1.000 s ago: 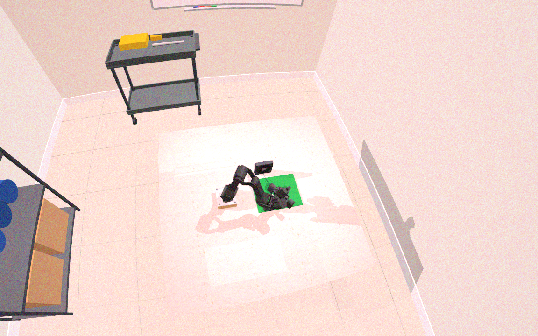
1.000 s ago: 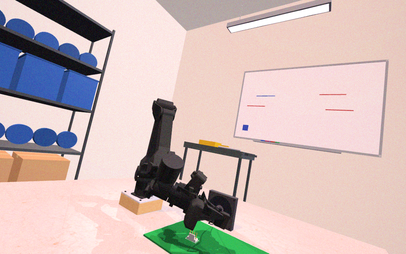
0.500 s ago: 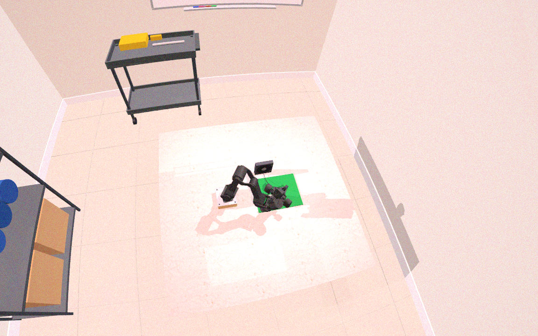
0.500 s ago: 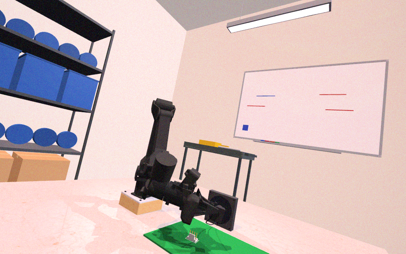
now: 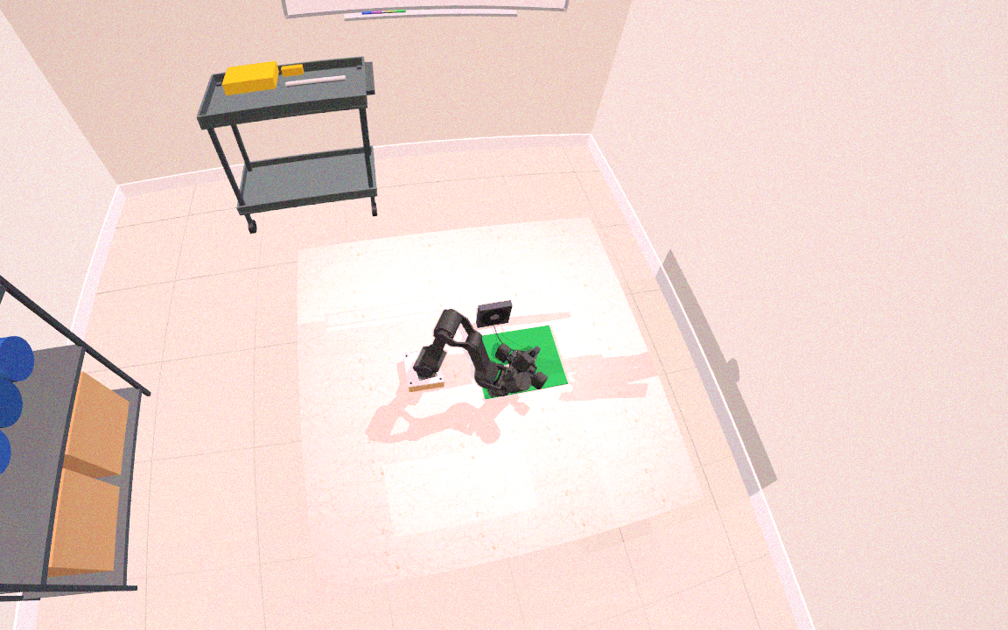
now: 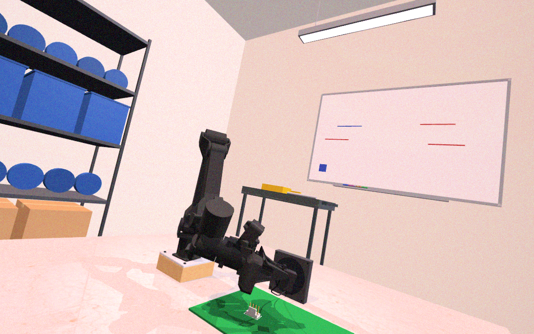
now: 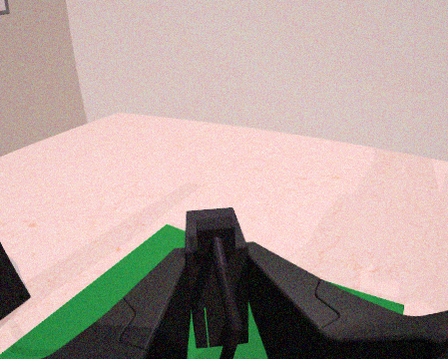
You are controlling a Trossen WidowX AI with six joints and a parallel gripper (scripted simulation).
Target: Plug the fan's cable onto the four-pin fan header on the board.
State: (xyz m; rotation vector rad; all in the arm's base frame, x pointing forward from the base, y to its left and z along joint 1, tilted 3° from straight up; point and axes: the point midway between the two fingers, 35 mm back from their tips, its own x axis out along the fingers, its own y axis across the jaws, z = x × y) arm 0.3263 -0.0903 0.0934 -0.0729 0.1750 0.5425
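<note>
The green board is 14 cm below my gripper tip, 4 cm to the left of it and 3 cm behind it. From my gripper tip the other things lie so: fan: 21 cm to the left, 6 cm below, 6 cm behind; then dark plug: 1 cm below.
</note>
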